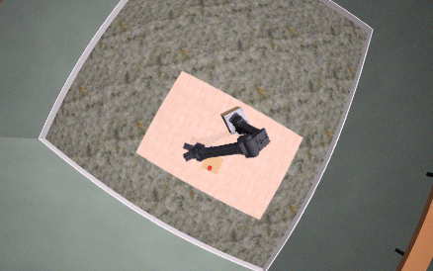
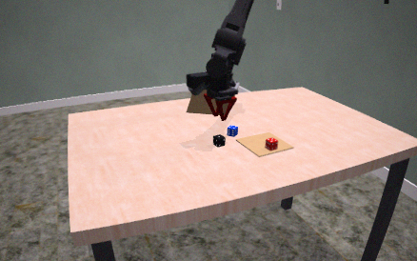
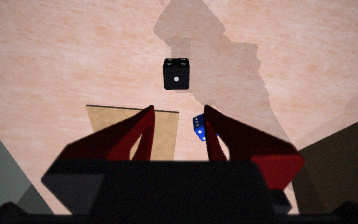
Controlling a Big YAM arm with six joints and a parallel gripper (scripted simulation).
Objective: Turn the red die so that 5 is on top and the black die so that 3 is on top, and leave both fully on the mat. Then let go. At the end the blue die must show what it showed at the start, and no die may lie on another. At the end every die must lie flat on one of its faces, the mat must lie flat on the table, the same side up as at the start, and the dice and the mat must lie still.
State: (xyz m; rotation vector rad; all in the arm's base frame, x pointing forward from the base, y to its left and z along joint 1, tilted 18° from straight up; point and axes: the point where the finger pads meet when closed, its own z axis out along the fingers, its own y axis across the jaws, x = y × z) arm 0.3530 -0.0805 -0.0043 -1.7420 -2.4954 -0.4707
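Right now the black die is 80 mm below my hand. From my hand the other things lie so: red die: 70 mm ahead, 150 mm to the left, 80 mm below; then blue die: 70 mm behind, 60 mm to the left, 80 mm below; then tan mat: 30 mm ahead, 150 mm to the left, 100 mm below.
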